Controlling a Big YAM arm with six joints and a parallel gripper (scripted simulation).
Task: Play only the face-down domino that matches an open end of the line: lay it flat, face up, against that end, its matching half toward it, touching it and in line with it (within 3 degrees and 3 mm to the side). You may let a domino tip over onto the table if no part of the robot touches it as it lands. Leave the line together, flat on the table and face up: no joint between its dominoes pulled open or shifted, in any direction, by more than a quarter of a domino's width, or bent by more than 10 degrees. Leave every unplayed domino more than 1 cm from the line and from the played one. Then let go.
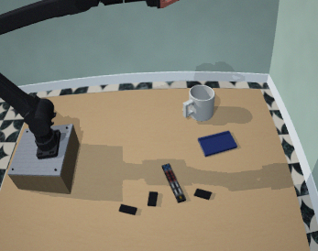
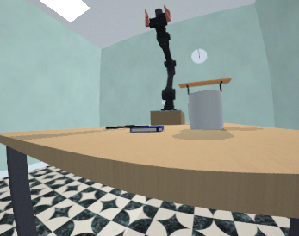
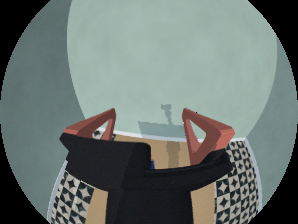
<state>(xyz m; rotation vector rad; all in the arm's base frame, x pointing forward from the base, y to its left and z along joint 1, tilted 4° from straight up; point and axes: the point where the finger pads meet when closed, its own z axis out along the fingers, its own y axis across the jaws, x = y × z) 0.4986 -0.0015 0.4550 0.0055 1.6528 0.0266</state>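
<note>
Now: hand 210 mm past the domino, 230 mm to the left of it and 590 mm above it. Round my hand: white mug 100 mm ahead, 160 mm to the left, 540 mm below.
</note>
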